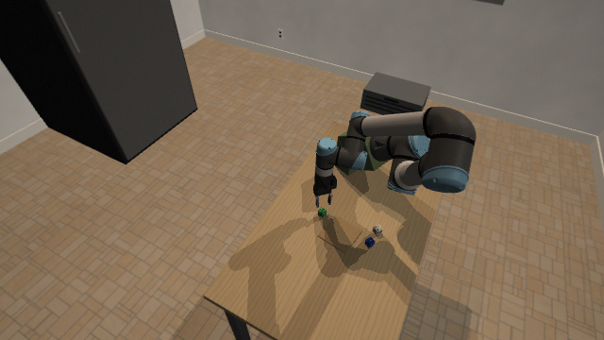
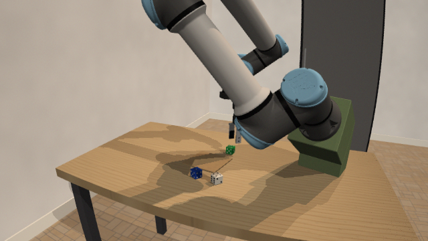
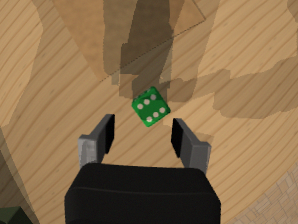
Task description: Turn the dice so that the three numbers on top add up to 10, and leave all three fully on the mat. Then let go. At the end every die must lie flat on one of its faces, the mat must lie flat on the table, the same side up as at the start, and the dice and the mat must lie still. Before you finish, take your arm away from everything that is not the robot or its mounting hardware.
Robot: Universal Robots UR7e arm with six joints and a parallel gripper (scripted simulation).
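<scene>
My gripper is now 60 mm above the green die, 10 mm to the right of it and 10 mm short of it. Round my hand: tan mat: 130 mm to the left, 70 mm below, 50 mm ahead; blue die: 250 mm to the left, 60 mm below, 20 mm ahead; white die: 250 mm to the left, 60 mm below, 60 mm behind.
</scene>
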